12 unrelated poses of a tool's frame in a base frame.
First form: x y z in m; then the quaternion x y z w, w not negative.
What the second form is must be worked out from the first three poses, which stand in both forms.
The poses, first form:
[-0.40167 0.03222 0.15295 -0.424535 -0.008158 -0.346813 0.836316]
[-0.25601 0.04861 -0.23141 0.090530 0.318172 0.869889 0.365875]
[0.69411 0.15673 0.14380 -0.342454 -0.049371 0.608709 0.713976]
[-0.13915 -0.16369 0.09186 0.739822 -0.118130 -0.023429 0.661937]
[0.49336 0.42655 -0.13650 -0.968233 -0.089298 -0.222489 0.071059]
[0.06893 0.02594 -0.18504 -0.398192 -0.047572 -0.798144 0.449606]
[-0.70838 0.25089 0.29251 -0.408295 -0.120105 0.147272 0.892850]
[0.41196 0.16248 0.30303 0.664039 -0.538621 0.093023 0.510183]
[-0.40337 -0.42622 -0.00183 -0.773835 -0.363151 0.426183 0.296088]
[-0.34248 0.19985 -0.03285 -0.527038 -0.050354 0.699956 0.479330]
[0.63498 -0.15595 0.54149 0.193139 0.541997 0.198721 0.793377]
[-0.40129 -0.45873 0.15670 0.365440 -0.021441 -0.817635 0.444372]
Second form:
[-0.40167 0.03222 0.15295 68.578 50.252 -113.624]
[-0.25601 0.04861 -0.23141 51.306 38.635 83.071]
[0.69411 0.15673 0.14380 138.653 40.485 -57.754]
[-0.13915 -0.16369 0.09186 -101.099 97.041 97.045]
[0.49336 0.42655 -0.13650 22.982 152.986 -167.557]
[0.06893 0.02594 -0.18504 36.206 47.284 -157.420]
[-0.70838 0.25089 0.29251 115.758 50.376 -97.026]
[0.41196 0.16248 0.30303 -118.713 117.524 139.380]
[-0.40337 -0.42622 -0.00183 170.351 117.477 -59.929]
[-0.34248 0.19985 -0.03285 151.054 63.935 -39.861]
[0.63498 -0.15595 0.54149 -5.552 70.253 33.675]
[-0.40129 -0.45873 0.15670 -154.834 42.947 31.881]

